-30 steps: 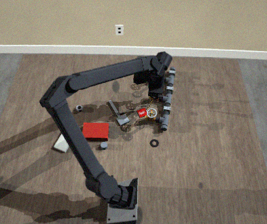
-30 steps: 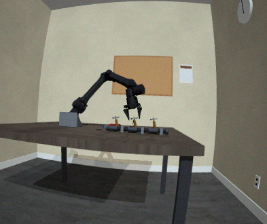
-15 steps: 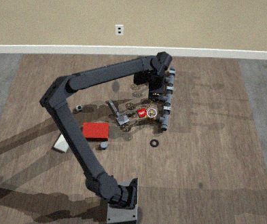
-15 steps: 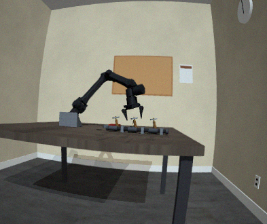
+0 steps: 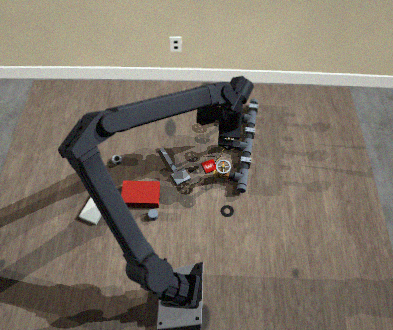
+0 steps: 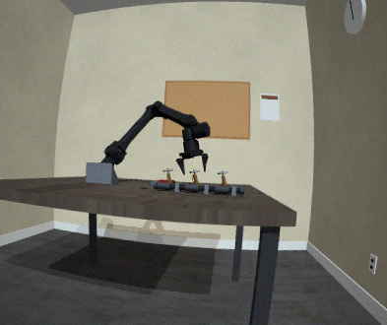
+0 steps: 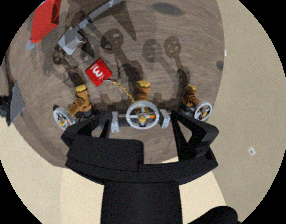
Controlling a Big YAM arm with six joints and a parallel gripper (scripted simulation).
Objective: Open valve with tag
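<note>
Now: the red tag 9 cm below my hand, 7 cm behind it and 4 cm to the left of it. The rest, counted from my hand: grey hammer-like tool: 17 cm to the left, 11 cm behind, 8 cm below; then small grey cylinder: 29 cm behind, 20 cm to the left, 8 cm below; then red block: 26 cm to the left, 23 cm behind, 8 cm below.
</note>
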